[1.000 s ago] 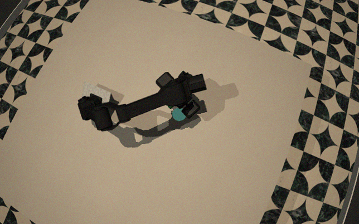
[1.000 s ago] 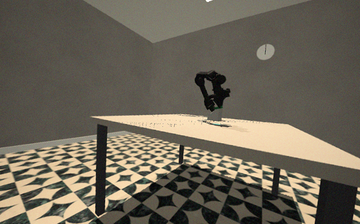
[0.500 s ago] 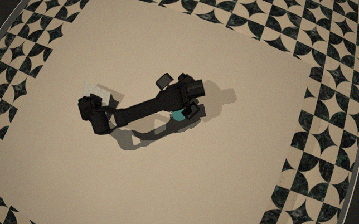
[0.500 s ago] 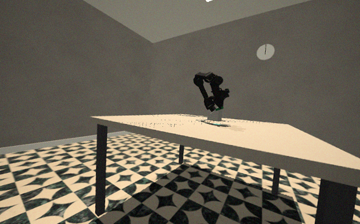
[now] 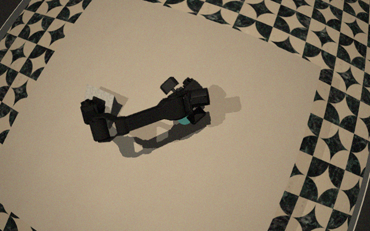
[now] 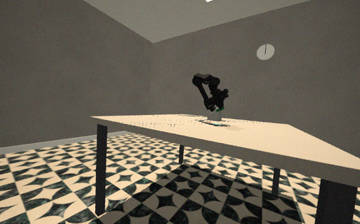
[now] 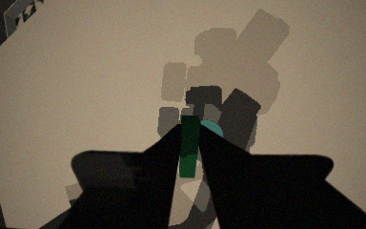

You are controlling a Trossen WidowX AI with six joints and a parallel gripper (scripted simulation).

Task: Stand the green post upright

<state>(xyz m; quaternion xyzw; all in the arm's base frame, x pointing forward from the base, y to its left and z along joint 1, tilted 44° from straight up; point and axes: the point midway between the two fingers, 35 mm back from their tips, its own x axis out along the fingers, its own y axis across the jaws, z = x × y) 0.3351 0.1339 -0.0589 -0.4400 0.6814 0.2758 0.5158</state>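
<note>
My hand is 15 cm above the cyan circle and 2 cm to the left of it. Round my hand: green post 3 cm below, 1 cm behind.
</note>
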